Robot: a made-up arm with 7 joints.
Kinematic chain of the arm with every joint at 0, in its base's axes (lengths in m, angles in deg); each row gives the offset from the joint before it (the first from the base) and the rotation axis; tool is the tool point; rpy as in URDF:
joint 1: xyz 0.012 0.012 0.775 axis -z
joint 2: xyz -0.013 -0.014 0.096 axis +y
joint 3: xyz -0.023 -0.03 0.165 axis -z
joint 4: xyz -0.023 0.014 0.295 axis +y
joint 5: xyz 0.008 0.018 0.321 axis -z
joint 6: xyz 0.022 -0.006 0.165 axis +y
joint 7: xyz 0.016 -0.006 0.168 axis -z
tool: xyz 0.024 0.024 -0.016 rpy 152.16 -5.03 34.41
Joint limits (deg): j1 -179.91..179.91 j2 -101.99..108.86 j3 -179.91..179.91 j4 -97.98..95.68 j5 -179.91..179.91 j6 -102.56..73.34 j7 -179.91..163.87
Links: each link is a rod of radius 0.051 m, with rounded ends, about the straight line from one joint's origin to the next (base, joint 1, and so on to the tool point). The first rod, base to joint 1, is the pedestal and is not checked.
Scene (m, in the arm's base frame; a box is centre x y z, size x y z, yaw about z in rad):
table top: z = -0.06
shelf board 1: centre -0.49 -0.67 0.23 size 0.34 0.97 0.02 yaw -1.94
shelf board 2: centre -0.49 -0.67 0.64 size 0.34 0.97 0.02 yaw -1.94
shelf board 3: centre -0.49 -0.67 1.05 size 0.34 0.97 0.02 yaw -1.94
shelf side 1: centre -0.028 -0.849 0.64 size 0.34 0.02 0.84 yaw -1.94
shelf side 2: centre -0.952 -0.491 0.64 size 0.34 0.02 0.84 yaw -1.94
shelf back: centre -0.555 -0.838 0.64 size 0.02 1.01 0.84 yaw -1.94
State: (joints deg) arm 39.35 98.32 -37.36 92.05 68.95 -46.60 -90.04
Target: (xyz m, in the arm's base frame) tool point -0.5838 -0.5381 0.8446
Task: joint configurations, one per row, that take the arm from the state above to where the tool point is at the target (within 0.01 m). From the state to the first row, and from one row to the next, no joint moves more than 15 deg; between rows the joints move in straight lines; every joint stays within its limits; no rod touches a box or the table.
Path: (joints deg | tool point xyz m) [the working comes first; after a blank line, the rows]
Joints at the target: 121.74 50.41 27.80 78.21 65.03 -35.50 -89.88
Straight joint move there: touches shelf board 2, shelf side 1.

1: 53.52 94.22 -25.61 91.21 76.68 -45.18 -95.83 | 0.5040 -0.1291 0.4083
2: 67.68 90.12 -13.87 90.38 84.41 -43.75 -101.62 | 0.3737 -0.3112 0.3751
3: 81.85 86.03 -2.12 89.54 92.14 -42.33 -107.41 | 0.1774 -0.4419 0.3654
4: 96.01 81.93 9.62 88.71 99.87 -40.90 -113.20 | -0.0621 -0.4932 0.3825
5: 110.18 77.83 21.37 87.87 107.61 -39.48 -118.99 | -0.3102 -0.4482 0.4276
6: 124.34 73.73 33.11 87.03 115.34 -38.05 -124.78 | -0.5248 -0.3065 0.5002
7: 129.08 62.56 30.51 89.92 111.58 -52.77 -113.19 | -0.5186 -0.3157 0.6068
8: 133.82 51.39 27.90 92.80 107.82 -67.50 -101.60 | -0.5079 -0.3117 0.7237
9: 138.56 40.21 25.29 95.68 104.06 -82.22 -90.01 | -0.4882 -0.2909 0.8446
10: 134.36 42.76 25.91 91.31 94.30 -70.54 -89.98 | -0.5237 -0.3561 0.8395
11: 130.15 45.31 26.54 86.94 84.54 -58.86 -89.95 | -0.5527 -0.4198 0.8393
12: 125.95 47.86 27.17 82.57 74.79 -47.18 -89.92 | -0.5734 -0.4807 0.8419
13: 121.74 50.41 27.80 78.21 65.03 -35.50 -89.88 | -0.5838 -0.5381 0.8445

